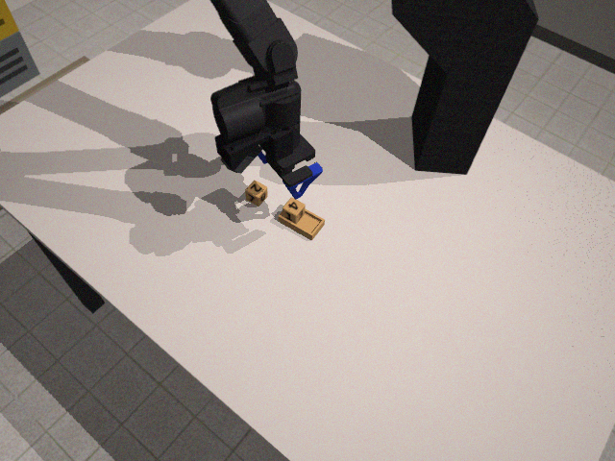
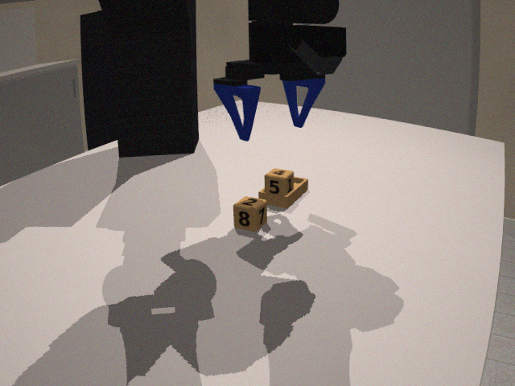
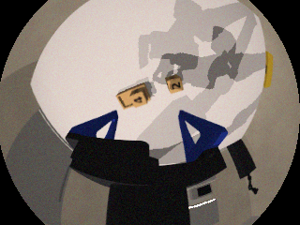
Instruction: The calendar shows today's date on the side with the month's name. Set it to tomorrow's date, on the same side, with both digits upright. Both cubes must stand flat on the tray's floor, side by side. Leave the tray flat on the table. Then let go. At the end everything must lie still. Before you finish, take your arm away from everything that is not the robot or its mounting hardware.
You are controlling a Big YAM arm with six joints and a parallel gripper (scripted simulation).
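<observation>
Right now my hand is 1 cm past the wooden digit cube, 6 cm to the left of it and 10 cm above it. From my hand the other things lie so: wooden tray: 4 cm to the left, 10 cm below.
</observation>
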